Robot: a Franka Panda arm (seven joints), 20 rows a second.
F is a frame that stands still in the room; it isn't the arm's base.
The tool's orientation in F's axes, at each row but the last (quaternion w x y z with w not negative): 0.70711, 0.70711, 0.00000, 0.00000; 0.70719, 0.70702, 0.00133, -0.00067; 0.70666, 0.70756, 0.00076, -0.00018; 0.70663, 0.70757, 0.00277, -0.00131; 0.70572, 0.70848, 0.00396, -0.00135; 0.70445, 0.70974, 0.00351, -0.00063; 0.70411, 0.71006, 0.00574, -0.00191
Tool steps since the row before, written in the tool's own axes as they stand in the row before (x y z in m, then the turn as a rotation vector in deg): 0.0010, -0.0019, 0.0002, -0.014, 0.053, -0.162; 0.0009, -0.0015, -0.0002, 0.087, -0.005, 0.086; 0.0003, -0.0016, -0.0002, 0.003, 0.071, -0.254; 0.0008, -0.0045, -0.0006, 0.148, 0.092, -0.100; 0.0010, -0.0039, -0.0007, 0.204, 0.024, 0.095; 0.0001, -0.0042, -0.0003, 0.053, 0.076, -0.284; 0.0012, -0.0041, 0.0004, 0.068, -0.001, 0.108
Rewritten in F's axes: 0.0010, -0.0002, -0.0019, -0.014, 0.162, 0.053; 0.0009, 0.0002, -0.0015, 0.087, -0.086, -0.005; 0.0003, 0.0002, -0.0016, 0.003, 0.254, 0.071; 0.0008, 0.0006, -0.0045, 0.148, 0.100, 0.091; 0.0010, 0.0007, -0.0039, 0.205, -0.094, 0.022; 0.0001, 0.0003, -0.0042, 0.052, 0.284, 0.078; 0.0012, -0.0004, -0.0041, 0.069, -0.108, -0.003
